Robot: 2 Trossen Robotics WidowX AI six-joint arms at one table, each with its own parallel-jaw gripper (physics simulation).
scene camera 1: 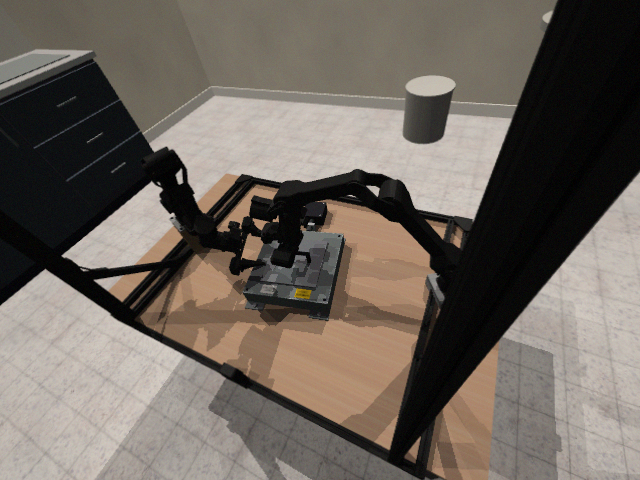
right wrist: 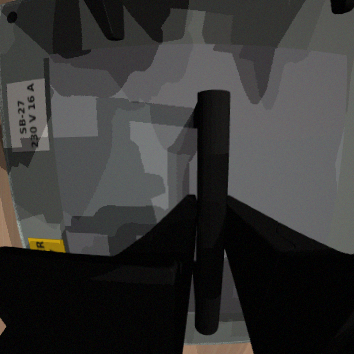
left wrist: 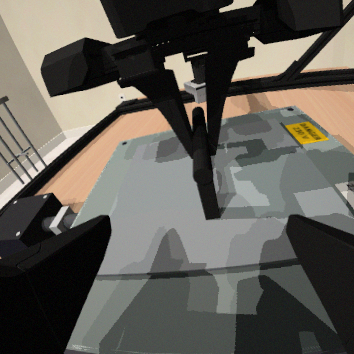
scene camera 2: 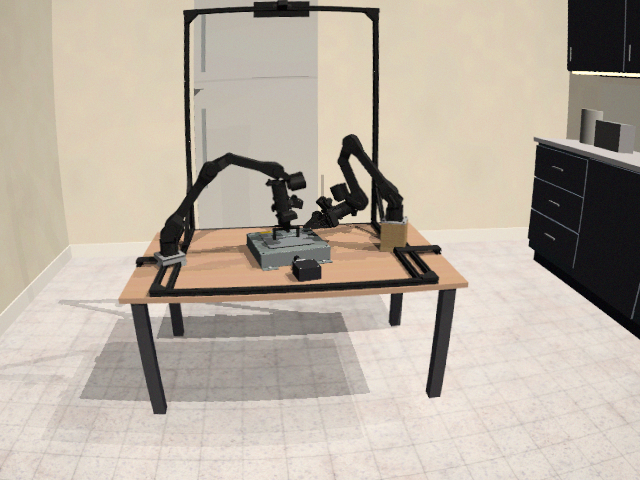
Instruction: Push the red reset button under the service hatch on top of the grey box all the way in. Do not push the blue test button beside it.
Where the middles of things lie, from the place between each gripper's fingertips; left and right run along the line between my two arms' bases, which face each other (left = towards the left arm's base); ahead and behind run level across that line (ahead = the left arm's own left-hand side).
My right gripper is now 60 mm short of the grey box (scene camera 1: 318, 300), 10 mm to the left of it and 60 mm above it.
My left hand is 90 mm to the left of the grey box, 70 mm above it and 60 mm short of it.
